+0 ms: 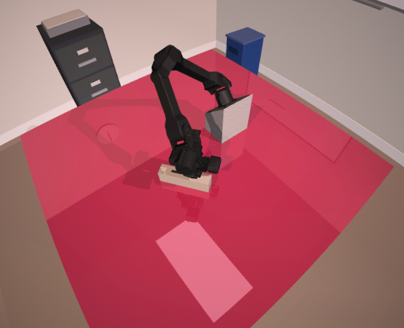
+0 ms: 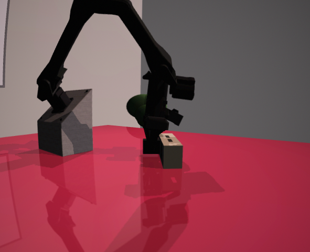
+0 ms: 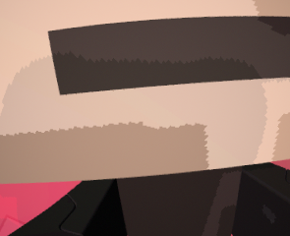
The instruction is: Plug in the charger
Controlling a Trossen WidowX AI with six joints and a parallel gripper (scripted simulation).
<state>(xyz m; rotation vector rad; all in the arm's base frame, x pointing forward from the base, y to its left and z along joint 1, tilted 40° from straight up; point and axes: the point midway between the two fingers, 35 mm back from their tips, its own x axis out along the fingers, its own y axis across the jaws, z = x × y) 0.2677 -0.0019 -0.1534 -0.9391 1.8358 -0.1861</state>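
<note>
My gripper tip is now 10 mm to the right of the charger, 10 mm below it and 10 mm short of it.
</note>
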